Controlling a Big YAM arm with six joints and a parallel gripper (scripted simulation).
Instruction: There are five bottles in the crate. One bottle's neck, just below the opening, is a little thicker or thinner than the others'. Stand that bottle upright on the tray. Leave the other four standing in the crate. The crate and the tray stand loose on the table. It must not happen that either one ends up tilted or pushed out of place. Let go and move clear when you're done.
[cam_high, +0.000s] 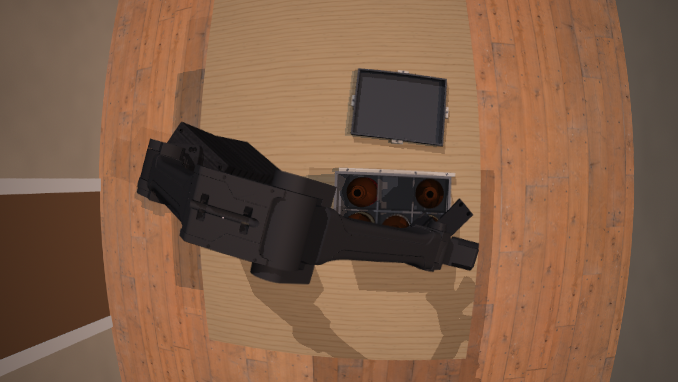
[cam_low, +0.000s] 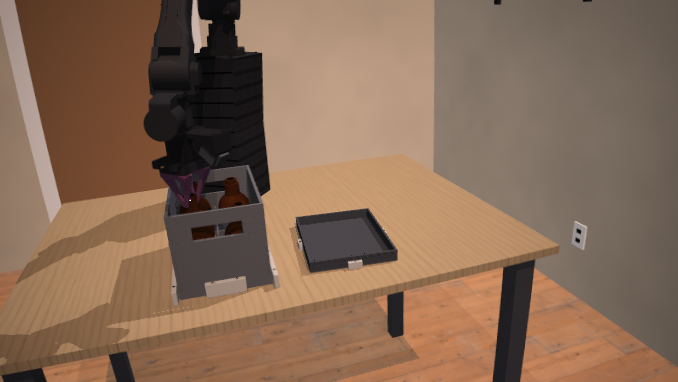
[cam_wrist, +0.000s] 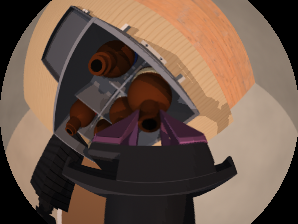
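My hand is 10 cm above the grey crate, 9 cm past it and 3 cm to the right of it. Round my hand: dark tray: 31 cm to the left, 17 cm below, 11 cm behind.
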